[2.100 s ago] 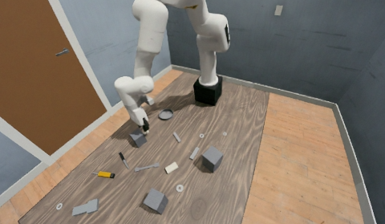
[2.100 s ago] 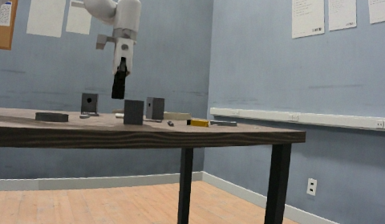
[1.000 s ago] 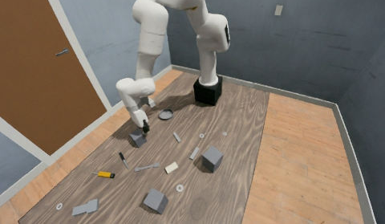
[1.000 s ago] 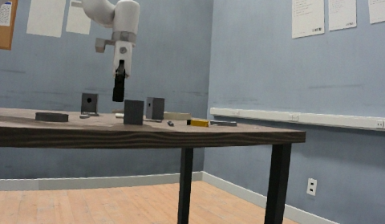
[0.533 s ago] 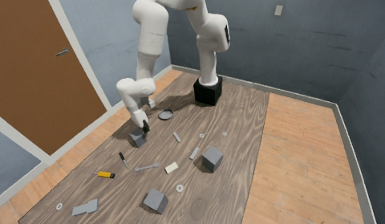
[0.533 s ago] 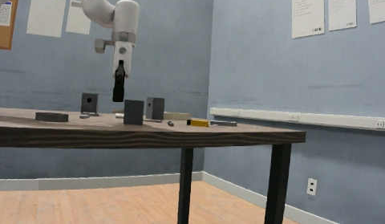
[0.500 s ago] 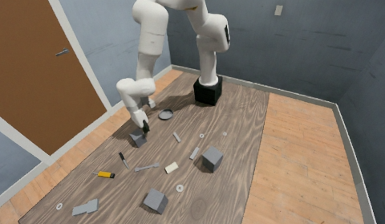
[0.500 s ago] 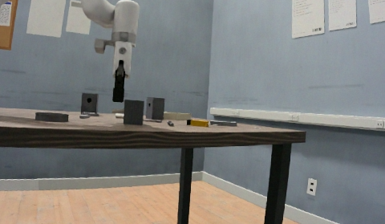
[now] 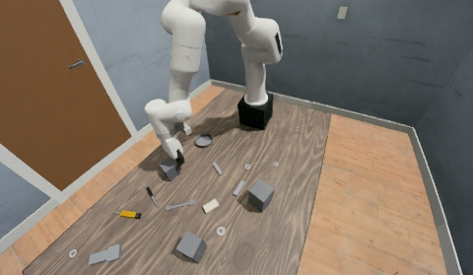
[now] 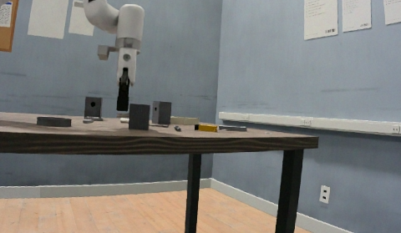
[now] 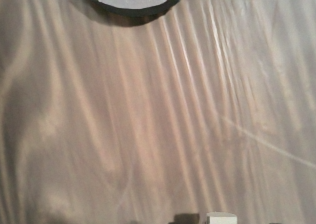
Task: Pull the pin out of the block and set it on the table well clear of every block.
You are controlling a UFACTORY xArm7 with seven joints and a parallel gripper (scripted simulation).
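My hand is 30 mm above the cream pin and 10 mm short of it. The rest, counted from my hand: round dish (190 mm behind, 60 mm below, 20 mm to the left); grey block (40 mm ahead, 30 mm below, 10 mm to the right); short bar (160 mm to the left, 60 mm below, 50 mm behind).
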